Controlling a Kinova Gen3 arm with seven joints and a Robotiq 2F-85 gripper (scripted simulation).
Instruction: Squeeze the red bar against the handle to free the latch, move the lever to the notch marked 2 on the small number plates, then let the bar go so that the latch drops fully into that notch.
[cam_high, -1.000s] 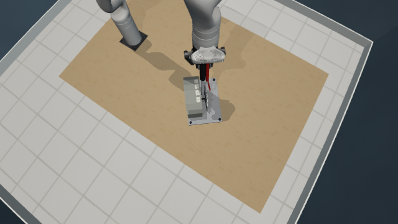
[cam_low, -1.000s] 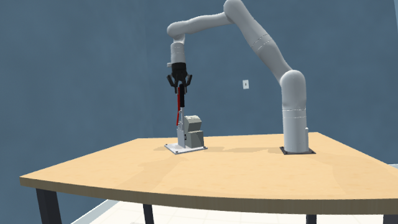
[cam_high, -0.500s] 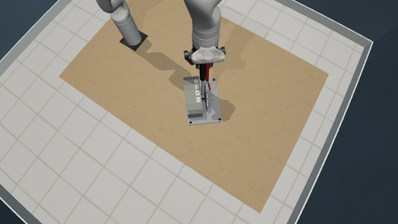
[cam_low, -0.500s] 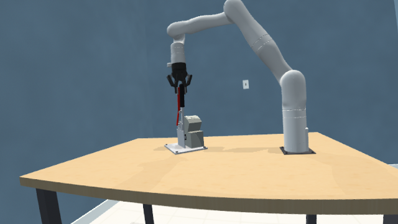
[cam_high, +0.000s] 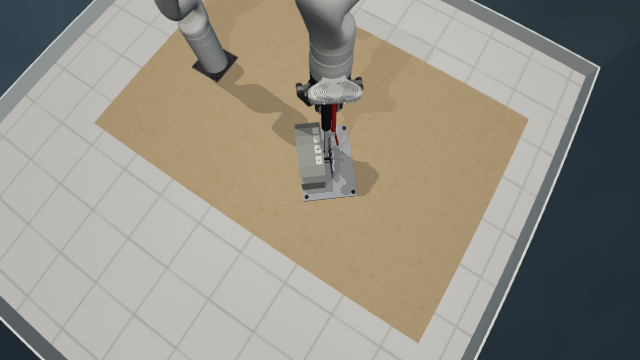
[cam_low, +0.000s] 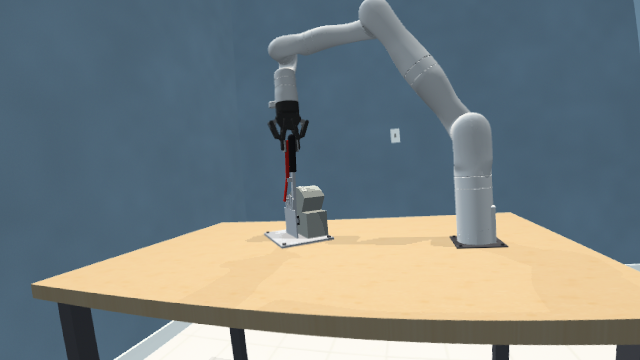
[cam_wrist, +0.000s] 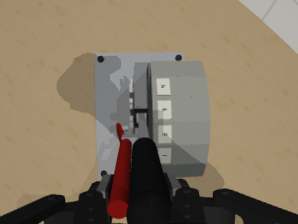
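Now: the red bar 2 cm ahead of my hand and 11 cm below it.
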